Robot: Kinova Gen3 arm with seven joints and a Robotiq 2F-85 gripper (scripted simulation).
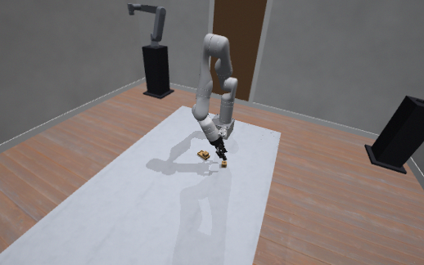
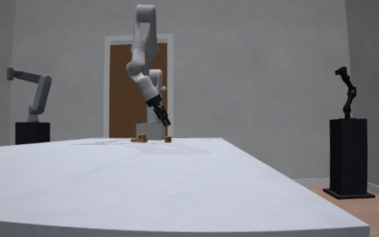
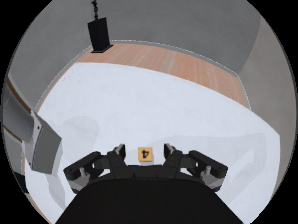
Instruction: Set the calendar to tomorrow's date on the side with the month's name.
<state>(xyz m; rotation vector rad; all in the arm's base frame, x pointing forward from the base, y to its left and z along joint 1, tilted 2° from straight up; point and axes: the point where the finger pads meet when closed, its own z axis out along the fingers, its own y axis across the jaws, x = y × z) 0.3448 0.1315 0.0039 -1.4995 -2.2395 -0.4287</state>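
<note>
Right now my hand is 10 mm to the right of the wooden digit cube and 80 mm above it. Round my hand: wooden calendar tray: 20 mm behind, 140 mm to the right, 80 mm below.
</note>
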